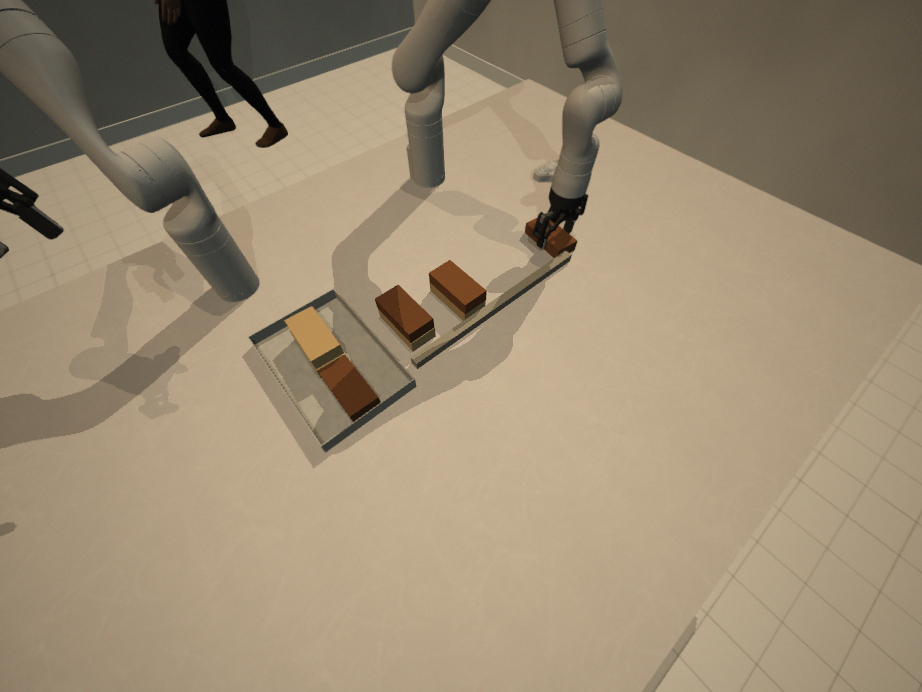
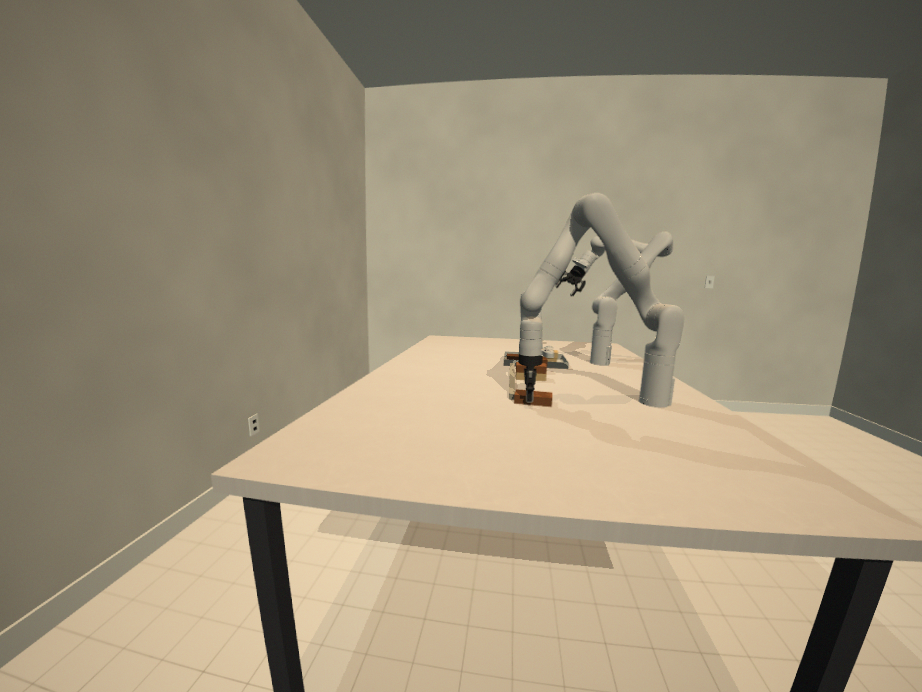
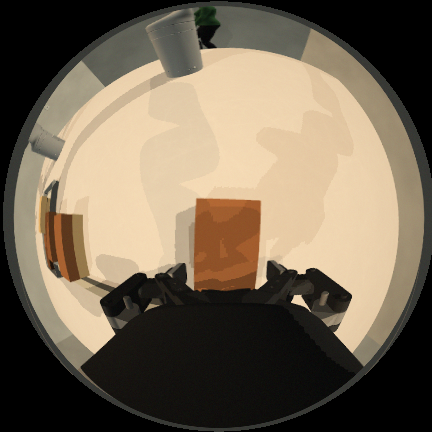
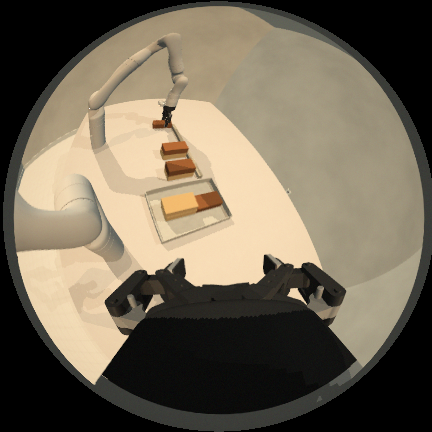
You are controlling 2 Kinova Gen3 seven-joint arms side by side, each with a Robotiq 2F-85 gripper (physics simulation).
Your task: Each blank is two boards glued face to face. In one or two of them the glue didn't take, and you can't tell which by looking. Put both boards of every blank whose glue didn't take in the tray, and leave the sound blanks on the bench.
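Pixels of known places: left gripper, fingertip midpoint: (image 1: 554, 239) (image 2: 529, 397) (image 3: 226, 271) (image 4: 163, 123); right gripper, fingertip midpoint: (image 1: 32, 244) (image 2: 563, 291) (image 4: 223, 265); left arm's base, origin of the base link: (image 1: 429, 177) (image 2: 653, 402) (image 3: 184, 69) (image 4: 98, 143); right arm's base, origin of the base link: (image 1: 239, 286) (image 2: 599, 363) (image 3: 59, 150) (image 4: 112, 247).
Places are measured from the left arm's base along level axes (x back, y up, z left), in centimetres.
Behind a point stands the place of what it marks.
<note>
A single red-brown board (image 1: 568, 242) @[z -7.1, x -45.9, y 3.0 cm] (image 2: 543, 399) @[z -1.8, x -39.0, y 2.2 cm] (image 3: 227, 245) @[z -5.0, x -39.3, y 3.0 cm] (image 4: 157, 124) @[z -7.1, x -37.0, y 2.4 cm] lies flat at the far end of the row. My left gripper (image 1: 555, 236) @[z -6.2, x -42.0, y 1.5 cm] (image 2: 529, 400) @[z -6.2, x -42.0, y 1.5 cm] (image 3: 226, 271) @[z -6.2, x -42.0, y 1.5 cm] (image 4: 163, 123) @[z -6.2, x -42.0, y 1.5 cm] is open, low over it, fingers on either side with gaps showing. Two blanks, one (image 1: 458, 284) @[z -34.5, x -32.2, y 6.0 cm] (image 4: 175, 147) @[z -35.6, x -30.7, y 6.0 cm] and another (image 1: 402, 309) @[z -46.1, x -26.2, y 6.0 cm] (image 4: 180, 166) @[z -47.0, x -25.4, y 6.0 cm], stand on the bench, red-brown board over pale board. In the tray (image 1: 368, 416) @[z -66.8, x -33.3, y 1.7 cm] (image 4: 196, 230) @[z -71.1, x -14.9, y 1.1 cm] lie a pale board (image 1: 314, 333) @[z -60.1, x -15.4, y 6.2 cm] (image 4: 179, 204) @[z -61.0, x -14.0, y 6.2 cm] and a red-brown board (image 1: 350, 387) @[z -64.5, x -27.5, y 3.2 cm] (image 4: 210, 200) @[z -65.5, x -27.1, y 3.2 cm], end to end. My right gripper (image 1: 23, 234) @[z -78.3, x 1.4, y 34.7 cm] (image 2: 571, 287) @[z -78.3, x 1.4, y 34.7 cm] (image 4: 223, 265) @[z -78.3, x 1.4, y 34.7 cm] is open and empty, raised away from them.
A low pale strip (image 1: 492, 310) (image 4: 196, 169) runs along the ends of the blanks and the single board. The right arm's base (image 1: 227, 271) @[z -58.9, x 9.3, y 8.7 cm] stands behind the tray, and the left arm's base (image 1: 425, 152) @[z -3.8, x -2.5, y 10.3 cm] stands behind the blanks. A person (image 1: 212, 59) stands beyond the bench.
</note>
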